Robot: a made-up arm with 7 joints.
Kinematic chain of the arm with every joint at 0, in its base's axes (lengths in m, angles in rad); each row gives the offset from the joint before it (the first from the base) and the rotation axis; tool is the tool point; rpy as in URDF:
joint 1: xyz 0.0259 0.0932 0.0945 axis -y
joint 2: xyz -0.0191 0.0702 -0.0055 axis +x
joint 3: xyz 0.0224 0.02 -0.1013 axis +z
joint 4: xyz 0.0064 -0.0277 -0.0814 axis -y
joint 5: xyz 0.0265 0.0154 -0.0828 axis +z
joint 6: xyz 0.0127 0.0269 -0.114 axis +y
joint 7: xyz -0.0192 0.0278 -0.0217 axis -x
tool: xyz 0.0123 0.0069 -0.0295 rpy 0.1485 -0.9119 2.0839
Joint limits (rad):
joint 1: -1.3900..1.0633
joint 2: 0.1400..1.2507
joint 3: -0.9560..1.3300
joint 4: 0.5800..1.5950
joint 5: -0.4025..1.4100
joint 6: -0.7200..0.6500
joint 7: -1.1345..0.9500
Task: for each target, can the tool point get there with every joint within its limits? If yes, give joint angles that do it. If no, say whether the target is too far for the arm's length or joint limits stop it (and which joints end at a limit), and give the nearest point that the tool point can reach.
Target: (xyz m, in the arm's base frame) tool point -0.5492 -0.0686 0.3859
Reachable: no: too far | nearest point -0.3697 0.1369 -0.0212 | short by 0.490 m
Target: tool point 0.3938 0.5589 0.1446
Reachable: no: too far | nearest point 0.3096 0.4757 0.1194 | short by 0.121 m
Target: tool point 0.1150 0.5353 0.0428
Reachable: yes | joints -0.4024 0.9260 0.8297 1.0755 0.6393 -0.2695 -0.6565
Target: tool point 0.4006 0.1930 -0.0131
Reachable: yes | joints 0.8586 0.2832 -0.5769 1.0372 1.1710 0.3040 -0.6769
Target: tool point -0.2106 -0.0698 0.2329
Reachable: no: joint limits stop it (at a limit: joint 1, joint 2, joint 3, joint 4, joint 5, joint 6) | nearest point -0.1674 0.0046 -0.0600 | short by 0.305 m
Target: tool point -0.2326 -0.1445 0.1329
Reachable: no: joint limits stop it (at a limit: joint 1, joint 2, joint 3, joint 4, joint 5, joint 6) | nearest point -0.1794 0.0009 -0.0637 | short by 0.250 m
